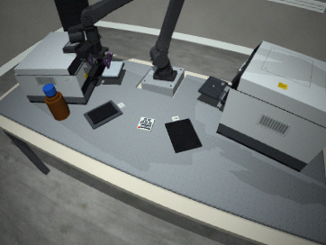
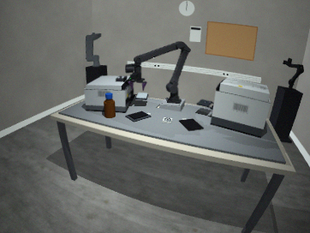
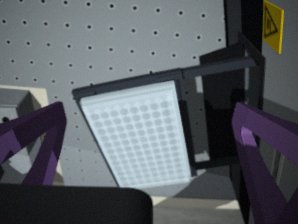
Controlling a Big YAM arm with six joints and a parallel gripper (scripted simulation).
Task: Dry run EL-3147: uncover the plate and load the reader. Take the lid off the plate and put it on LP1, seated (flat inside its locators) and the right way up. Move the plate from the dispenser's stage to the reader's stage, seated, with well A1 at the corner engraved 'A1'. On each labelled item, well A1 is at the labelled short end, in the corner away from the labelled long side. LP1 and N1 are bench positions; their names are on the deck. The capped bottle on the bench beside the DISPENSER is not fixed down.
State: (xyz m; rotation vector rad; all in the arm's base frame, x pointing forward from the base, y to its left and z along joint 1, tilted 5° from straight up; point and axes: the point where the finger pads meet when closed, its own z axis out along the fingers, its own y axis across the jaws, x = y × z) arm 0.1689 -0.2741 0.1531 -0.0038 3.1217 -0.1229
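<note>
Right now my hand is 9 cm past the white multi-well plate, 8 cm above it and 1 cm to the right of it. Round my hand: label (17 cm below, 13 cm to the left, 7 cm ahead); then lidded plate (16 cm below, 16 cm ahead, 7 cm to the left); then LP1 pad (17 cm below, 16 cm ahead, 7 cm to the left).
</note>
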